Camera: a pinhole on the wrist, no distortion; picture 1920 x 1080 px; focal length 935.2 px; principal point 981.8 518.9 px. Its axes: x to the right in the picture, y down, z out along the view. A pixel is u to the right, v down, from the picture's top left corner.
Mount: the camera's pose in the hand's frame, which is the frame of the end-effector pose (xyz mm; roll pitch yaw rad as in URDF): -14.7 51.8 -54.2 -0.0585 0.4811 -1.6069
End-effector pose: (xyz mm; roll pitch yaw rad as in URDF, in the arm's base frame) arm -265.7 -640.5 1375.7 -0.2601 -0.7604 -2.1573
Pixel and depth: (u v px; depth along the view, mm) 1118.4 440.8 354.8
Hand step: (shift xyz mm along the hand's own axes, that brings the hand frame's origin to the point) -31.1 -158.4 237.3
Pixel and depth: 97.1 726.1 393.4
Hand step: 100.7 198.3 461.6
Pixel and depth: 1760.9 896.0 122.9
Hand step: 36.6 -96.3 4.6
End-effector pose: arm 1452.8 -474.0 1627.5 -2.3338 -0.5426 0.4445
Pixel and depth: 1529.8 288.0 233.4
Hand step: -66.9 -177.1 92.0
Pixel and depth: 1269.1 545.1 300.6
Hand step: 3.3 -169.5 168.7
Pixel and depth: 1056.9 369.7 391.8
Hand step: -61.8 -157.2 281.2
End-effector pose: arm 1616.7 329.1 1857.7 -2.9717 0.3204 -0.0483
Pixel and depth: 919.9 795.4 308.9
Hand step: 90.1 -74.2 223.9
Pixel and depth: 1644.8 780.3 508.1
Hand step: 136.8 -504.2 221.4
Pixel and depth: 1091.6 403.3 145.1
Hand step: -27.1 -30.4 67.3
